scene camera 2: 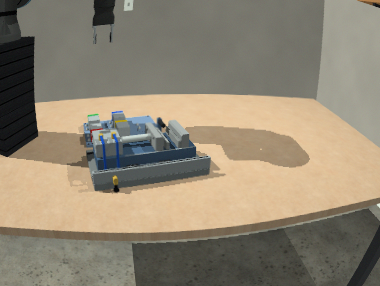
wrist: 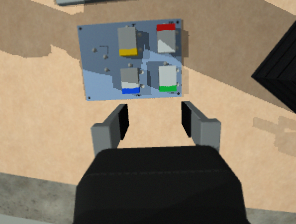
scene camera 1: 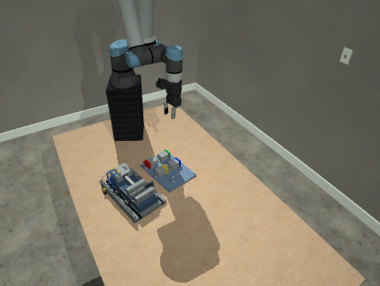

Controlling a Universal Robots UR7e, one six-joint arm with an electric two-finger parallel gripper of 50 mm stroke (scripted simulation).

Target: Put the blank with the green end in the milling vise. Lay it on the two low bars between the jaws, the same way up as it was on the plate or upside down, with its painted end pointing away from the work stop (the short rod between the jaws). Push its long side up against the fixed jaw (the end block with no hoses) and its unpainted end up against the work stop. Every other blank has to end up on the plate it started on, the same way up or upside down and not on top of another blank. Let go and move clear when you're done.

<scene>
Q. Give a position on a milling vise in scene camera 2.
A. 140, 147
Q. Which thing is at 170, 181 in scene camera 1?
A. A blue plate.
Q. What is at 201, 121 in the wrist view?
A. My gripper.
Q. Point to a blue plate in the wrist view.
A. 99, 85
</scene>
